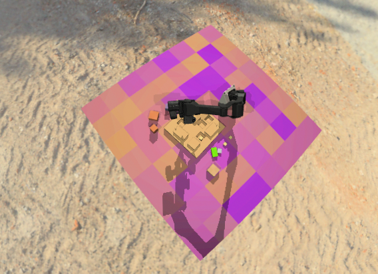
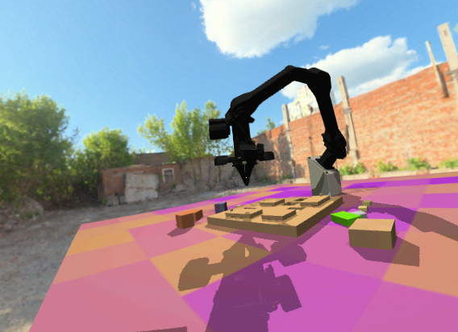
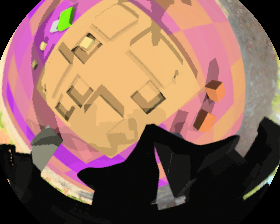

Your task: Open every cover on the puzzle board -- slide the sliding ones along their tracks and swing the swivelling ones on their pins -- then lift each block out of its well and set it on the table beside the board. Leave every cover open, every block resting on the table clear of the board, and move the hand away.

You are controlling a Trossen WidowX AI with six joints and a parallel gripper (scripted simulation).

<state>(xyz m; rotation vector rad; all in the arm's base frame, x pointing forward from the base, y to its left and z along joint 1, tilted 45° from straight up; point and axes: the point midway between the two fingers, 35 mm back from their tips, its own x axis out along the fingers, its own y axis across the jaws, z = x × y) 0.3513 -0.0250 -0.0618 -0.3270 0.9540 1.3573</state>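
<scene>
The tan puzzle board is 100 mm to the left of my gripper tip, 70 mm below it and 30 mm behind it. From my gripper tip the other things lie so: green block (290 mm to the left, 90 mm below, 40 mm behind); orange block (150 mm to the right, 140 mm ahead, 80 mm below); greyish-purple block (140 mm to the right, 80 mm below, 30 mm ahead).
</scene>
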